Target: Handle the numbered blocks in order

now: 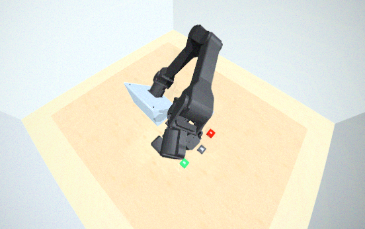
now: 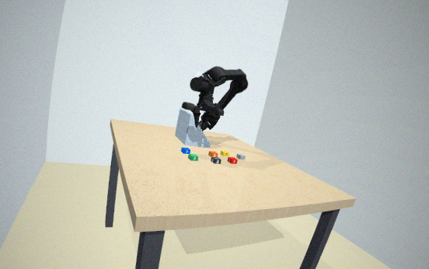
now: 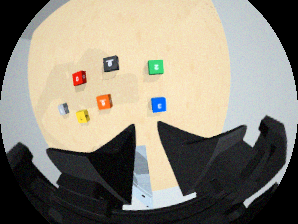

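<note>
The orange block lies 110 mm below my gripper tip, 90 mm to the left of it and 10 mm ahead of it. Also, from my gripper tip: blue block 110 mm below, 40 mm to the right, 10 mm behind; green block 110 mm below, 80 mm ahead, 40 mm to the right; dark grey block 110 mm below, 100 mm ahead, 60 mm to the left.
</note>
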